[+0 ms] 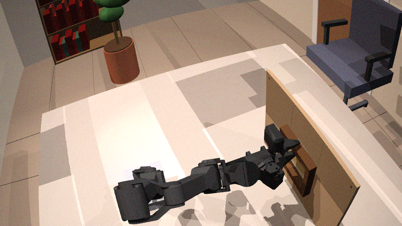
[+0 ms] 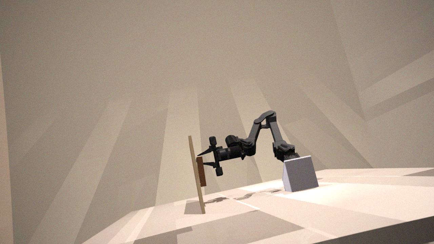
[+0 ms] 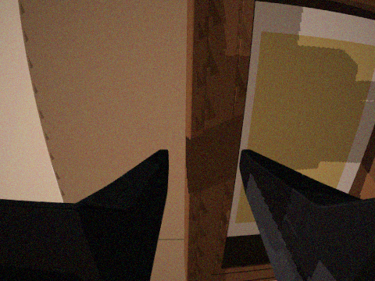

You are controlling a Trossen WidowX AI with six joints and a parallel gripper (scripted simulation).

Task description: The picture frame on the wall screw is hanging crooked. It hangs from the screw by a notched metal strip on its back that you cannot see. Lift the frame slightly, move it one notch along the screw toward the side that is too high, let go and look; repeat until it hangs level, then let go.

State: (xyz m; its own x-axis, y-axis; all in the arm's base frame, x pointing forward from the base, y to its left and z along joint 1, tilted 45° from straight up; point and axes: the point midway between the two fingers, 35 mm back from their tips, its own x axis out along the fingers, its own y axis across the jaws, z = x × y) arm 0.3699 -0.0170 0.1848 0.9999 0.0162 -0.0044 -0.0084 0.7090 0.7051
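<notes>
My gripper tip is 1 cm short of the picture frame and 6 cm above it. Also, from my gripper tip: board wall 2 cm ahead, 6 cm below.
</notes>
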